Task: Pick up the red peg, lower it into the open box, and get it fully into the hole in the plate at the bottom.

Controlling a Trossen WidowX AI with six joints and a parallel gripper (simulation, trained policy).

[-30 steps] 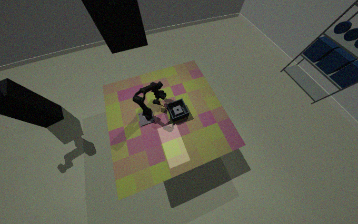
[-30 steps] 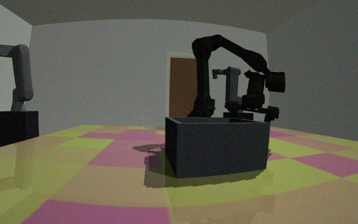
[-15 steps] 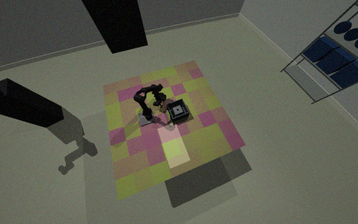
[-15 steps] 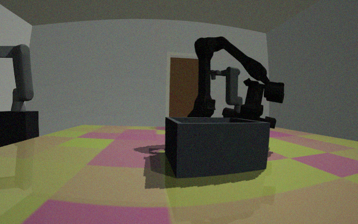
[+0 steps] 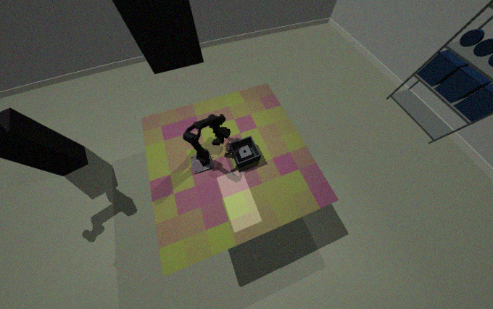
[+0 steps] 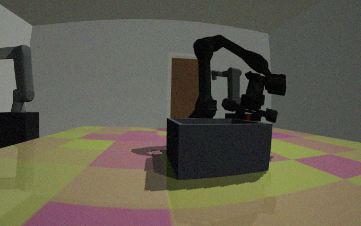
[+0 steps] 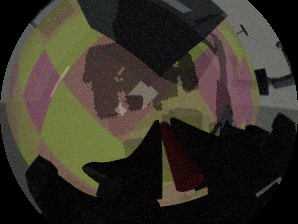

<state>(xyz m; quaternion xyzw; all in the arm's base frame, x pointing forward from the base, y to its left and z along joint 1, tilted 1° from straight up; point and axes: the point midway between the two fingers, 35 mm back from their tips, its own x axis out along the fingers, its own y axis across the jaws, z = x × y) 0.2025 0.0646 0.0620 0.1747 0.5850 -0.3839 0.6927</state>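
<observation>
Right now the grey plate is 170 mm to the right of my gripper tip and 100 mm ahead of it. The rest, counted from my gripper tip: dark box 170 mm to the right, 100 mm ahead, 20 mm below; then red peg 30 mm above, 10 mm to the left.
</observation>
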